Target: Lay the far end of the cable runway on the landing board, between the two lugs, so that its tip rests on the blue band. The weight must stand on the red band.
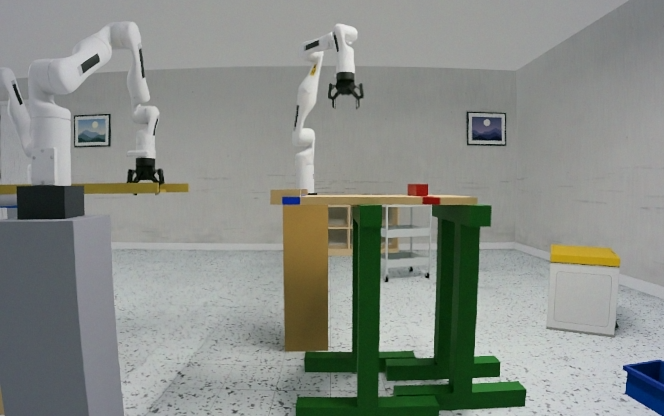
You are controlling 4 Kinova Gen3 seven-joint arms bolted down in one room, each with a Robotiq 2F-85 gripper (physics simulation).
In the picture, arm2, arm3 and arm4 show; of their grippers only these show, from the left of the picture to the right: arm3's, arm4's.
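Observation:
The yellow cable runway [115, 188] lies level at the left, its right end short of the wooden landing board [370, 199]. Arm3's gripper [147, 192] is down at the runway's right end, fingers spread wide. The runway hides most of them, so I cannot tell whether they grip it. The blue band [291, 200] is at the board's left end, with a tan block, possibly a lug, behind it. The red weight [418, 190] stands upright behind the front end of the red band [431, 200]; how fully it sits on the band is hidden. Arm4's gripper [346, 106] is open and empty, high above the board.
Green trestles [369, 300] stand under the board, beside an ochre panel [305, 280]. A grey pedestal [40, 300] carries a black block [50, 202] at the left. A trolley [406, 232] is behind. A yellow-topped white cabinet [582, 300] and a blue bin [642, 387] are at the right.

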